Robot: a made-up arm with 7 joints. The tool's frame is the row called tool. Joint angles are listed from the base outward. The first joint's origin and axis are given. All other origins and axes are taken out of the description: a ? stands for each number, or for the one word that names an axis. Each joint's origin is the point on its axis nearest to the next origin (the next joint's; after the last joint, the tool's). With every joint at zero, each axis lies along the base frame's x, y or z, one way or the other. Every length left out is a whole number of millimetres.
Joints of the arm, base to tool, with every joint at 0 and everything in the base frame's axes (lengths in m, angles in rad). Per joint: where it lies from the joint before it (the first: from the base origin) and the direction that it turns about. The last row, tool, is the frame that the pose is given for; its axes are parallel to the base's.
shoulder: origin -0.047 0 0.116 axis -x
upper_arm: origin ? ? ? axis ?
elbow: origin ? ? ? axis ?
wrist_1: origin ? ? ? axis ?
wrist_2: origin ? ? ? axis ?
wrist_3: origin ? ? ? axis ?
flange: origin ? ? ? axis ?
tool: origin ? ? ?
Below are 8 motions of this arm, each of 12 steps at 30 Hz.
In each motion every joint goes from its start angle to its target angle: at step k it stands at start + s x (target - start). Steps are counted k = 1, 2, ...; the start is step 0. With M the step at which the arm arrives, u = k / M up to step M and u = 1 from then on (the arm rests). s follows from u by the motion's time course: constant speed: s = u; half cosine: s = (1 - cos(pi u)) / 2; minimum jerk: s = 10 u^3 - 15 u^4 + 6 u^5.
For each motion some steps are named. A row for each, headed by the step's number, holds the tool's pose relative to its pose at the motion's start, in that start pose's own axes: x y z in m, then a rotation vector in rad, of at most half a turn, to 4 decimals.
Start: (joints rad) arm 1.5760 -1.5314 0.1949 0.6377 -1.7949 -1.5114 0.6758
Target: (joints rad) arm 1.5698 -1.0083 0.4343 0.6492 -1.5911 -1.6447 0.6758
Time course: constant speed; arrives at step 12
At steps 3, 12:
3: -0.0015 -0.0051 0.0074 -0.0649 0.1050 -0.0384
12: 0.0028 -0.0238 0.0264 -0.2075 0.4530 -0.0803

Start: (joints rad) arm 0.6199 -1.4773 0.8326 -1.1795 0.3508 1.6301 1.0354
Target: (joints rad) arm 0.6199 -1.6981 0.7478 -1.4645 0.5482 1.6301 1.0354
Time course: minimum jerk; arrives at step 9
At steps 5, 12:
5: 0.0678 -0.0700 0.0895 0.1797 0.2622 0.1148
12: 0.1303 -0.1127 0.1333 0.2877 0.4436 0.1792

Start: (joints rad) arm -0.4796 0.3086 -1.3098 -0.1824 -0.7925 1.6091 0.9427
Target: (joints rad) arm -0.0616 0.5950 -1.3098 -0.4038 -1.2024 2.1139 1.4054
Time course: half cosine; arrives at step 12
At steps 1, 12:
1: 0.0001 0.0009 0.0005 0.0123 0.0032 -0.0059
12: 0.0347 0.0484 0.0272 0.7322 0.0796 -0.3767

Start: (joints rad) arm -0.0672 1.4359 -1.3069 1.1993 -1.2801 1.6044 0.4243
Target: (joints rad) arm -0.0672 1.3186 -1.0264 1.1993 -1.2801 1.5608 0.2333
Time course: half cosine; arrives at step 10
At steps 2, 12:
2: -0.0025 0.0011 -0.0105 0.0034 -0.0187 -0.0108
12: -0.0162 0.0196 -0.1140 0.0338 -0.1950 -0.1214

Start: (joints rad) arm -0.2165 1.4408 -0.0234 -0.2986 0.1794 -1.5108 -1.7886
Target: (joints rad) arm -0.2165 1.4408 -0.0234 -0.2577 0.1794 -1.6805 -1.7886
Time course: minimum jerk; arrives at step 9
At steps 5, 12:
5: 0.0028 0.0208 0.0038 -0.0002 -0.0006 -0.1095
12: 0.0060 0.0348 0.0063 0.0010 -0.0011 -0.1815

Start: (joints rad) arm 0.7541 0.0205 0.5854 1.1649 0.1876 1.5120 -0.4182
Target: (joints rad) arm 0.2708 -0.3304 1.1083 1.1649 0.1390 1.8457 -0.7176
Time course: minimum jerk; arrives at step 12
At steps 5, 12:
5: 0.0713 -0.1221 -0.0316 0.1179 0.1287 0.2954
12: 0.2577 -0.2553 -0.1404 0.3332 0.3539 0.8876

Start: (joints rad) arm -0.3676 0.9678 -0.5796 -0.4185 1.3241 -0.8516 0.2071
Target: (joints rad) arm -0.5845 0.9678 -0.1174 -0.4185 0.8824 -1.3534 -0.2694
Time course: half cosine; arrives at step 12
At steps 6, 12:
6: 0.0331 0.0163 -0.1029 0.1803 -0.2187 0.0423
12: 0.0757 0.0945 -0.1855 0.3583 -0.4512 -0.1021

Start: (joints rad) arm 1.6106 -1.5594 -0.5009 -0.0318 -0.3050 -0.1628 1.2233
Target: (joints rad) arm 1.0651 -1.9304 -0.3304 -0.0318 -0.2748 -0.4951 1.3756
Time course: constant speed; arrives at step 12
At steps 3, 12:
3: 0.0030 -0.0525 -0.0020 0.2371 -0.0010 0.1904
12: 0.0442 -0.1777 -0.0811 0.9917 -0.1063 0.6976

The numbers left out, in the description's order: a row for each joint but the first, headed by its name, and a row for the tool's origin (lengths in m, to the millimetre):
upper_arm: xyz 0 0.064 -0.032, axis -x
elbow: xyz 0 0.079 0.03, axis -y
wrist_1: xyz 0.051 0 -0.071, axis -x
wrist_2: xyz 0 -0.129 0.173, axis -z
wrist_3: xyz 0.087 -0.157 0, axis +y
flange: xyz -0.207 0 0.056, axis +x
tool: xyz 0 0.002 -0.108

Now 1 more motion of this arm.
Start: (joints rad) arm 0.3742 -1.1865 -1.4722 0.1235 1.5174 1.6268 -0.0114
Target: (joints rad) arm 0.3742 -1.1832 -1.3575 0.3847 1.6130 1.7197 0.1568
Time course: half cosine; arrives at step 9
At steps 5, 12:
5: -0.0155 -0.0117 -0.0606 0.1644 -0.0981 0.0713
12: -0.0206 -0.0210 -0.1039 0.2826 -0.1607 0.1337

